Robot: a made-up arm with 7 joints. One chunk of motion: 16 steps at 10 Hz.
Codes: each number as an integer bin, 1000 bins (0 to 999) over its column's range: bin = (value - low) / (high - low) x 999, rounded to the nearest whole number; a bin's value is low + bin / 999 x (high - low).
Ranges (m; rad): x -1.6..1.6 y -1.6..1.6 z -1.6..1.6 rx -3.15..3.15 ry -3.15..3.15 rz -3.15..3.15
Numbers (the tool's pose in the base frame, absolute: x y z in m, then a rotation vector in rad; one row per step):
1: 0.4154 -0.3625 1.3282 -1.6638 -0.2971 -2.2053
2: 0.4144 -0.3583 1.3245 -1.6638 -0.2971 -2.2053
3: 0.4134 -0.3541 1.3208 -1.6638 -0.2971 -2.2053
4: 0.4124 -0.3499 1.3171 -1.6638 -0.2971 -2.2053
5: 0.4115 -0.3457 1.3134 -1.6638 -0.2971 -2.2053
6: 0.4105 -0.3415 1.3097 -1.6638 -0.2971 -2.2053
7: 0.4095 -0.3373 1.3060 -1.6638 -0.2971 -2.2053
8: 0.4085 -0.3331 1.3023 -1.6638 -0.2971 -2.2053
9: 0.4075 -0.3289 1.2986 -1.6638 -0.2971 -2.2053
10: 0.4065 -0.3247 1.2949 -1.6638 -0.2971 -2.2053
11: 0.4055 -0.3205 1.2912 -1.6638 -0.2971 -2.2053
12: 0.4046 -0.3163 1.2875 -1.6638 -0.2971 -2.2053
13: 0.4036 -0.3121 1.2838 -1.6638 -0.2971 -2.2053
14: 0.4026 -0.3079 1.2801 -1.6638 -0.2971 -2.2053
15: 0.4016 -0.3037 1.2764 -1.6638 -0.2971 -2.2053
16: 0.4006 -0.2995 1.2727 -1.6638 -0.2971 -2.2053
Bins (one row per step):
1: 629 386 914 236 452 150
2: 629 388 913 236 452 150
3: 629 389 912 236 452 150
4: 628 390 911 236 452 150
5: 628 392 910 236 452 150
6: 628 393 908 236 452 150
7: 627 394 907 236 452 150
8: 627 396 906 236 452 150
9: 627 397 905 236 452 150
10: 626 398 904 236 452 150
11: 626 399 903 236 452 150
12: 626 401 901 236 452 150
13: 625 402 900 236 452 150
14: 625 403 899 236 452 150
15: 625 405 898 236 452 150
16: 625 406 897 236 452 150

